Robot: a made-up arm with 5 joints.
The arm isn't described. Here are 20 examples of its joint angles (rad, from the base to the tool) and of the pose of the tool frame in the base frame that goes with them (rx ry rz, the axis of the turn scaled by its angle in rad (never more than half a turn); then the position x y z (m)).
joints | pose
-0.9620 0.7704 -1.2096 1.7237 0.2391 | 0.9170 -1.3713 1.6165 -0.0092 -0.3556 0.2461
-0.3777 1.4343 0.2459 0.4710 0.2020 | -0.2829 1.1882 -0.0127 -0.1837 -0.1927 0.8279
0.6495 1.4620 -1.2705 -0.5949 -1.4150 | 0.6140 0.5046 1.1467 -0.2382 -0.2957 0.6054
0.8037 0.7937 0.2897 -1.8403 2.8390 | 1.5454 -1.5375 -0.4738 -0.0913 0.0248 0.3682
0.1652 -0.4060 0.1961 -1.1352 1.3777 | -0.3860 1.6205 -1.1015 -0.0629 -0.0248 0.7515
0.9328 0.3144 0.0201 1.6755 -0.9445 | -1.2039 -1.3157 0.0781 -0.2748 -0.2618 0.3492
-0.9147 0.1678 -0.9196 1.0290 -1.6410 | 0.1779 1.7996 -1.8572 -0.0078 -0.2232 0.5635
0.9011 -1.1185 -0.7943 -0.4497 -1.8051 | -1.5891 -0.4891 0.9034 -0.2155 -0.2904 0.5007
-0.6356 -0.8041 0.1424 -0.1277 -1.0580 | 0.3106 -1.2117 1.4380 -0.0351 -0.3655 0.3353
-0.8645 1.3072 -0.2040 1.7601 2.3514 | -0.0996 0.8543 -0.8777 -0.3085 -0.1161 0.7397
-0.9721 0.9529 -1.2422 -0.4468 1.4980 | -1.3339 -0.0342 -0.0888 -0.4798 -0.3152 0.6034
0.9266 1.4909 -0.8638 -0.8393 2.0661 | 1.5123 -2.3020 1.1688 0.0677 0.0936 0.5350
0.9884 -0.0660 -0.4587 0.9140 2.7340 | 1.0796 0.0461 -2.6221 -0.0182 0.0802 0.5817
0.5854 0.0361 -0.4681 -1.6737 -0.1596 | 0.1340 1.3715 -0.5346 -0.1716 -0.0867 0.7486
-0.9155 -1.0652 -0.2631 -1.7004 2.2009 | -1.0276 0.8893 -1.3566 -0.1719 0.0868 0.5426
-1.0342 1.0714 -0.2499 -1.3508 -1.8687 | 0.7695 1.6491 1.4078 -0.0113 -0.3777 0.5299
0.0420 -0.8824 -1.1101 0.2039 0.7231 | -0.4720 -1.5540 -0.5741 -0.1274 -0.2018 0.0631
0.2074 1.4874 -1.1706 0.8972 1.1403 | -0.1967 0.3798 -0.2873 -0.5171 -0.1397 0.7179
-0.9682 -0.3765 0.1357 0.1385 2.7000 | -0.2996 1.1530 -1.2532 -0.1621 -0.0526 0.6810
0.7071 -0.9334 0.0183 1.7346 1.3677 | 0.6139 -2.0088 -0.8628 0.0436 -0.0328 0.2348
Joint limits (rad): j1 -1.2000..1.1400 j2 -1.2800..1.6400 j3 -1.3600..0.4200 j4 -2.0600..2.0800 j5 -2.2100..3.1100
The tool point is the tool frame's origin. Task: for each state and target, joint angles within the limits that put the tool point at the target. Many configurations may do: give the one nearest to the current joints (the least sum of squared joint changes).
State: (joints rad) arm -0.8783 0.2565 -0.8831 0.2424 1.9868
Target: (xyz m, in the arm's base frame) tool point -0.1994 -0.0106 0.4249
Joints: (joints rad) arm -0.8215 0.4024 -0.8177 -0.4244 2.9454
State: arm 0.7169 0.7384 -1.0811 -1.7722 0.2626
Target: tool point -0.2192 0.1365 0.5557
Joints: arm 0.3194 0.2381 -1.3600 -1.8256 0.2946
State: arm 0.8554 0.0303 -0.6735 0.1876 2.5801
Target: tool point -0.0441 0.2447 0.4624
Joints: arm 1.1400 0.5433 -1.1411 -0.0074 1.7760
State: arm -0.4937 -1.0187 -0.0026 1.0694 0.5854
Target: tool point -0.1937 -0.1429 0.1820
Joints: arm -0.5676 -0.9044 0.1474 0.9571 0.4927
